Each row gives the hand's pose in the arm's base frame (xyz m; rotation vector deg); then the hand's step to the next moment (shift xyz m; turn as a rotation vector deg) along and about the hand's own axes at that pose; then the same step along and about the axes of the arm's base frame.
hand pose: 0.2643 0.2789 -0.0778 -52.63 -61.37 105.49
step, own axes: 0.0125 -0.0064 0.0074 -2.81 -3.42 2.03
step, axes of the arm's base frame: -0.0099 0.0108 0.0062 0.35 -2.06 4.40
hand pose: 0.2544 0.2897 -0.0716 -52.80 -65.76 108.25
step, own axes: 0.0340 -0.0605 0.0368 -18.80 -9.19 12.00
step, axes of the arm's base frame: -0.0345 0.0349 0.0613 0.74 -17.73 16.34
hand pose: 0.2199 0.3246 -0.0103 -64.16 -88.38 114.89
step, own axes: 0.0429 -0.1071 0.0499 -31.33 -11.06 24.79
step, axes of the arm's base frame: -0.0830 0.0339 0.0881 -1.74 -33.98 23.69
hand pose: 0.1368 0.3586 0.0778 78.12 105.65 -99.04
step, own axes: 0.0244 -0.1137 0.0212 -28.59 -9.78 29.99
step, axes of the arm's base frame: -0.1073 0.0094 0.0487 -4.22 -37.58 19.56
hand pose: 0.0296 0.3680 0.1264 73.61 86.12 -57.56
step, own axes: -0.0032 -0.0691 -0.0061 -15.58 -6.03 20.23
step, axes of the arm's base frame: -0.0690 -0.0042 0.0068 -2.53 -24.28 9.61
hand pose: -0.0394 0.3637 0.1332 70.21 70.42 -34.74
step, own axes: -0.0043 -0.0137 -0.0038 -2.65 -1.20 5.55
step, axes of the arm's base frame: -0.0147 -0.0017 -0.0005 0.19 -6.13 1.30
